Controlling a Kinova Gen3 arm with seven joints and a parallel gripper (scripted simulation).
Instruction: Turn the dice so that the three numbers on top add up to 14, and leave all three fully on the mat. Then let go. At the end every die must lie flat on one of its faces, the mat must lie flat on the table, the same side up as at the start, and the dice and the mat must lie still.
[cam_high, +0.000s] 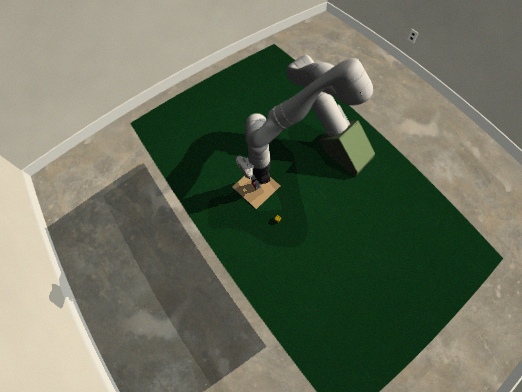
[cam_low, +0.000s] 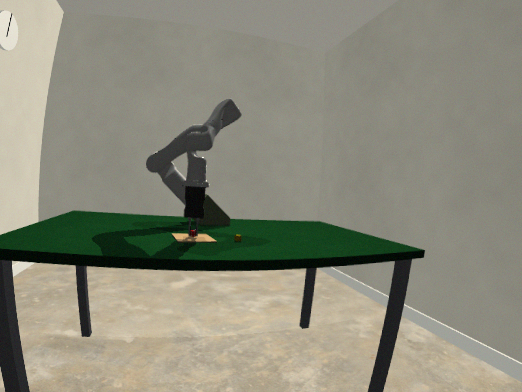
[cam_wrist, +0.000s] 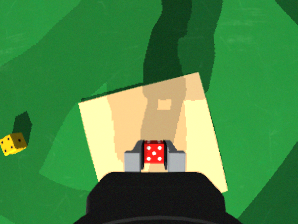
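My hand is 10 mm above the red die. Round my hand: black die 50 mm behind, 10 mm to the left, 10 mm below; then yellow die 20 mm ahead, 170 mm to the left, 20 mm below; then tan mat 30 mm below.
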